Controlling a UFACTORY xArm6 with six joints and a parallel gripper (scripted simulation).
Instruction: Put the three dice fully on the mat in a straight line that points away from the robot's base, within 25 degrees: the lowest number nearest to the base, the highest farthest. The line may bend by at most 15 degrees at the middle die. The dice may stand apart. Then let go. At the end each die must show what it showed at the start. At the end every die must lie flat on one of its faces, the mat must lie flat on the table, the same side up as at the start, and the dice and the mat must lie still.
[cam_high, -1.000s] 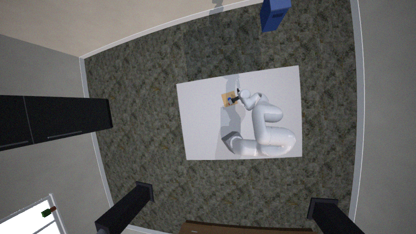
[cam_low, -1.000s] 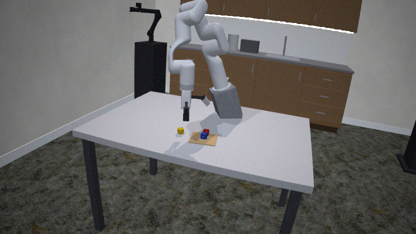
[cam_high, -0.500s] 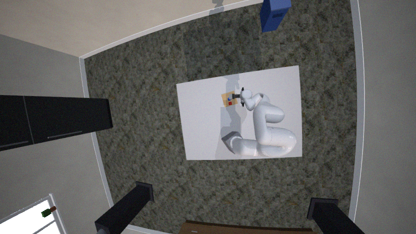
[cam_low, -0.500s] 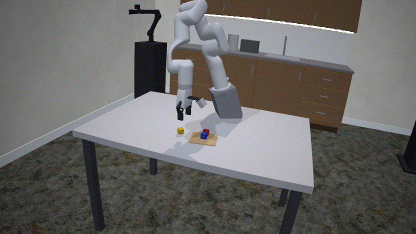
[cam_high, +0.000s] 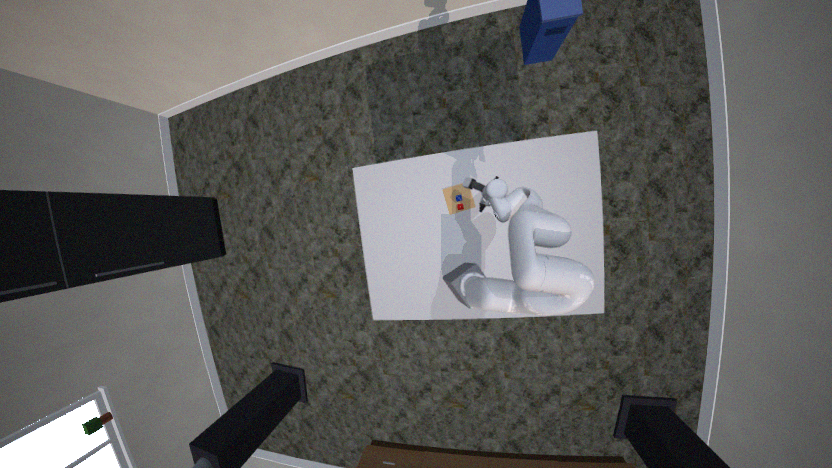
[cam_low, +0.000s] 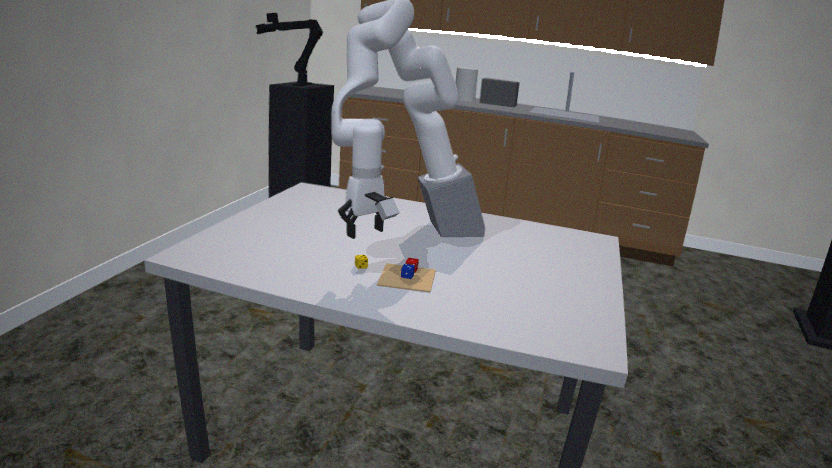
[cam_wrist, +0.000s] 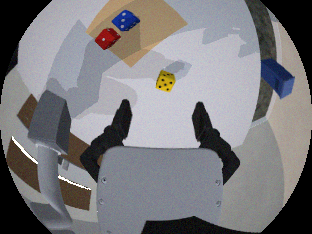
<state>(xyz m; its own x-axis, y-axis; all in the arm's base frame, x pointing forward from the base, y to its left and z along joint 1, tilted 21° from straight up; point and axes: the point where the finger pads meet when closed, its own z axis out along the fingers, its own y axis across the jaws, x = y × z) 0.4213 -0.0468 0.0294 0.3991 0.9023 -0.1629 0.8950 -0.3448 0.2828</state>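
Right now my hand is 90 mm above the yellow die and 10 mm to the left of it. The rest, counted from my hand: red die 120 mm to the left, 90 mm below, 50 mm behind; blue die 130 mm to the left, 90 mm below, 10 mm behind; tan mat 130 mm to the left, 110 mm below, 10 mm behind.
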